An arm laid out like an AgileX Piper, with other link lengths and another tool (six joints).
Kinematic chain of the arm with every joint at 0, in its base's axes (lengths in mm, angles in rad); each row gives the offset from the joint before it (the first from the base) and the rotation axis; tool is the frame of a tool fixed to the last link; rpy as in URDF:
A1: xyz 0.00 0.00 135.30 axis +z
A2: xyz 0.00 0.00 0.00 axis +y
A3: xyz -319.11 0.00 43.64 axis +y
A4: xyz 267.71 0.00 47.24 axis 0.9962 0 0.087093
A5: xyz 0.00 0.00 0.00 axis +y
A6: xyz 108.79 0.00 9.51 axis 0.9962 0 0.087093
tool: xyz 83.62 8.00 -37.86 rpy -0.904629 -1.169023 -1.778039
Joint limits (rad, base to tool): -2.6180..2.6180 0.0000..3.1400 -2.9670..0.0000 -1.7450..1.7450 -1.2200..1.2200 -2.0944..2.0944
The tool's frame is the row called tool.
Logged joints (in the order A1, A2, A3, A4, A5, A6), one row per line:
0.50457 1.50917 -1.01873 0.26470 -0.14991 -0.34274
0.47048 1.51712 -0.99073 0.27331 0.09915 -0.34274
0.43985 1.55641 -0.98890 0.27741 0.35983 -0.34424
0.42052 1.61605 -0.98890 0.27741 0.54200 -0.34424
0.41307 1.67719 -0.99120 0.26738 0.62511 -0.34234
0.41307 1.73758 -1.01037 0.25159 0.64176 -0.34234
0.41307 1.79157 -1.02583 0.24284 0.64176 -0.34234
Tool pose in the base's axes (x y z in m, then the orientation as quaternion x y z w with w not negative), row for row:
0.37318 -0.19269 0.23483 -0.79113 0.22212 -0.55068 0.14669
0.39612 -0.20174 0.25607 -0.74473 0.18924 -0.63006 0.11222
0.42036 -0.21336 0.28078 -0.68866 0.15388 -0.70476 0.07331
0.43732 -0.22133 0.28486 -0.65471 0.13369 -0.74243 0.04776
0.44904 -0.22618 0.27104 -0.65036 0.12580 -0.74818 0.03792
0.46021 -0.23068 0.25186 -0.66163 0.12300 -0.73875 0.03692
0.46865 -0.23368 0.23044 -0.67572 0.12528 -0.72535 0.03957
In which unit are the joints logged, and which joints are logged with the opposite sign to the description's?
The joints are logged in radians. Opposite sign: A1, A5.
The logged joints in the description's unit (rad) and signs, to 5 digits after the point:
-0.50457 1.50917 -1.01873 0.26470 0.14991 -0.34274
-0.47048 1.51712 -0.99073 0.27331 -0.09915 -0.34274
-0.43985 1.55641 -0.98890 0.27741 -0.35983 -0.34424
-0.42052 1.61605 -0.98890 0.27741 -0.54200 -0.34424
-0.41307 1.67719 -0.99120 0.26738 -0.62511 -0.34234
-0.41307 1.73758 -1.01037 0.25159 -0.64176 -0.34234
-0.41307 1.79157 -1.02583 0.24284 -0.64176 -0.34234

